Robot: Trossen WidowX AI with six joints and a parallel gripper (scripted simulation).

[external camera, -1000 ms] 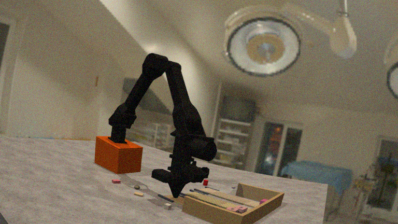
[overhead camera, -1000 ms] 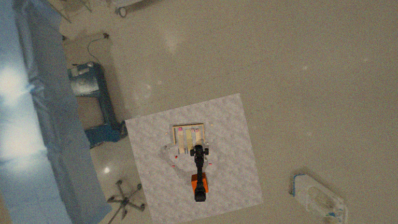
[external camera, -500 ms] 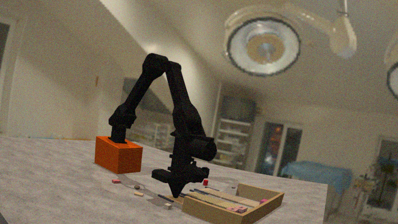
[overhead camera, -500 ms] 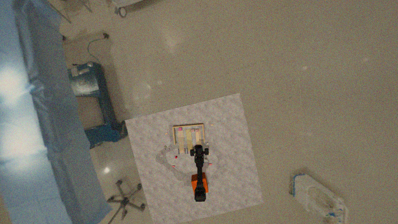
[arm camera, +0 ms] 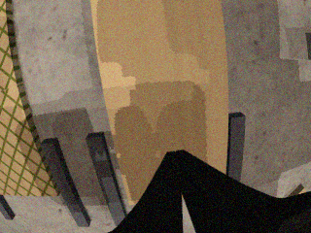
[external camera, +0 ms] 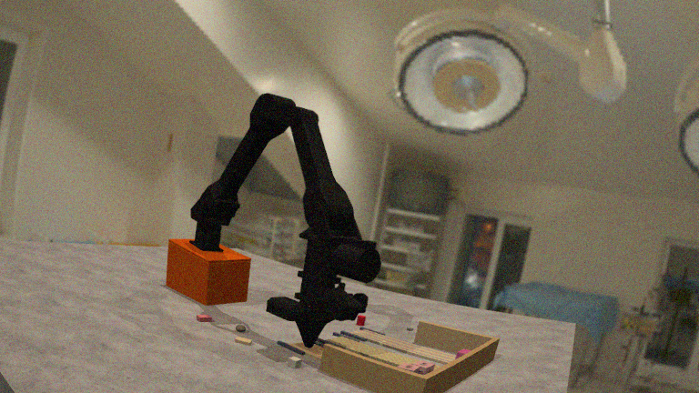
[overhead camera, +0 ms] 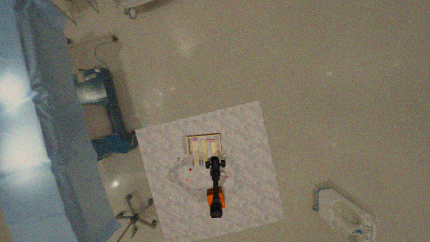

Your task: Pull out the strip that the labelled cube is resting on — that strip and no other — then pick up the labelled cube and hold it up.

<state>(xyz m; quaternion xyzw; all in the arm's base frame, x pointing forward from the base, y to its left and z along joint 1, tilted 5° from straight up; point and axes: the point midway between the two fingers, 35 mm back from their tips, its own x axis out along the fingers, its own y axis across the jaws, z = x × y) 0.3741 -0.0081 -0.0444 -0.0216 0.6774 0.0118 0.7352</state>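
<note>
Now: the beige cube 60 mm ahead of my gripper tip and 90 mm to the right of it.
</note>
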